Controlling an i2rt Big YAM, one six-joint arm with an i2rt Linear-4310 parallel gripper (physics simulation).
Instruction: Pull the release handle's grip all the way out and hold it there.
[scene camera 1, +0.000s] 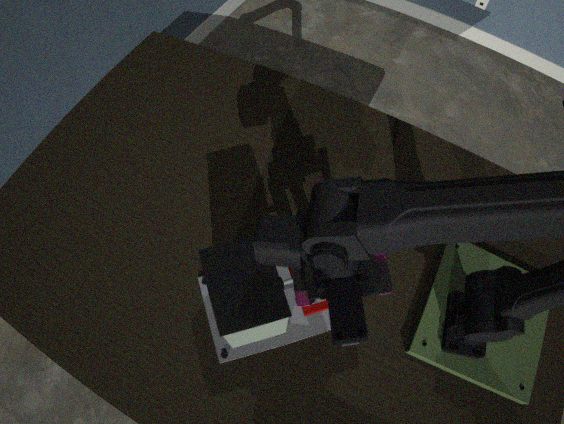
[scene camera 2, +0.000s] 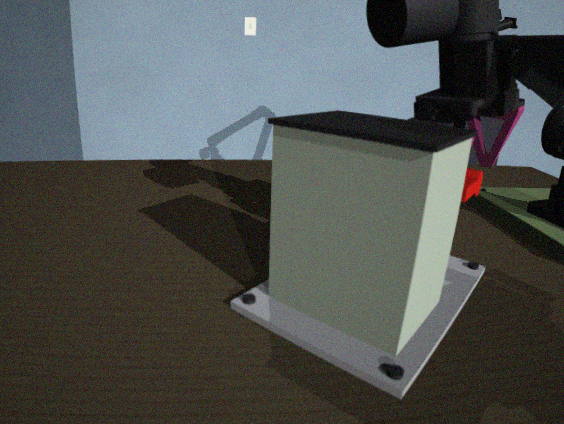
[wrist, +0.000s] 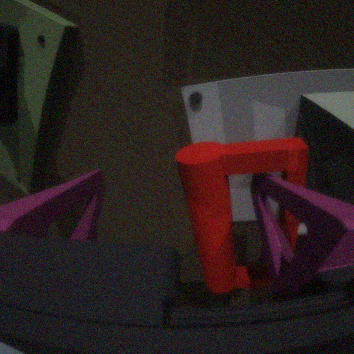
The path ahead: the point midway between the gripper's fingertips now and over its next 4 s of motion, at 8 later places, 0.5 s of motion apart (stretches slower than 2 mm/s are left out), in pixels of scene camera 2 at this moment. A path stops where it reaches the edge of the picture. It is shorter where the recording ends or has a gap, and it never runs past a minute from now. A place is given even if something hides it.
My gripper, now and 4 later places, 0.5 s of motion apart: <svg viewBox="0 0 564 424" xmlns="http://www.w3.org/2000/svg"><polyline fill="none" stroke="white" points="466,180 459,184 460,184 459,185 464,180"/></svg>
